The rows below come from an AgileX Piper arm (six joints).
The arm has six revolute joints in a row. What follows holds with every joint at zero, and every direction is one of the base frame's.
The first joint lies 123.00 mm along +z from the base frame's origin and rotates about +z.
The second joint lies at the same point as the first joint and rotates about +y.
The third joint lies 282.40 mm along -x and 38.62 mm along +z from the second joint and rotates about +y.
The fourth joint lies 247.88 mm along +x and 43.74 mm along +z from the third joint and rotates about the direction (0.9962, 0, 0.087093).
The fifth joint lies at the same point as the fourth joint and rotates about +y.
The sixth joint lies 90.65 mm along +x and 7.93 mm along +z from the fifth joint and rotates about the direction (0.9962, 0, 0.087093).
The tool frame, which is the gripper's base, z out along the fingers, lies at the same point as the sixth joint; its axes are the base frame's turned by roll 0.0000, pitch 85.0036 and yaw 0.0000 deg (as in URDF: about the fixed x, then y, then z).
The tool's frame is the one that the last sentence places.
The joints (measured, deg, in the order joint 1, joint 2, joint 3, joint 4, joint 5, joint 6), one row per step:
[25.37, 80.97, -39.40, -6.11, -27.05, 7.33]
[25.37, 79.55, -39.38, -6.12, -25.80, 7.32]
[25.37, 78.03, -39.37, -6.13, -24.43, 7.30]
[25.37, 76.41, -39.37, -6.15, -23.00, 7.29]
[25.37, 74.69, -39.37, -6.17, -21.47, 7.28]
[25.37, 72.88, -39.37, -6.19, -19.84, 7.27]
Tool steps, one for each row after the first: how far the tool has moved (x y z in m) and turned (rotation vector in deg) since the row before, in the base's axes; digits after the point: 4 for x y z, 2 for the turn. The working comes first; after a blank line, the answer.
Tool pose at each row, in the base's axes (x y z in m, rotation vector in deg; the steps are taken from these numbers as rounded here):
[0.2673, 0.1316, 0.2610, -22.47, 98.02, 22.36]
[0.2639, 0.1298, 0.2662, -22.43, 97.86, 22.23]
[0.2601, 0.1278, 0.2718, -22.38, 97.71, 22.07]
[0.2560, 0.1256, 0.2777, -22.32, 97.51, 21.92]
[0.2515, 0.1232, 0.2838, -22.25, 97.30, 21.75]
[0.2466, 0.1206, 0.2900, -22.17, 97.11, 21.58]

[-0.0034, -0.0018, 0.0052, -0.02, -0.18, -0.09]
[-0.0038, -0.0020, 0.0056, -0.04, -0.18, -0.12]
[-0.0041, -0.0022, 0.0059, -0.01, -0.22, -0.11]
[-0.0045, -0.0024, 0.0061, -0.02, -0.24, -0.13]
[-0.0049, -0.0026, 0.0062, -0.02, -0.22, -0.14]

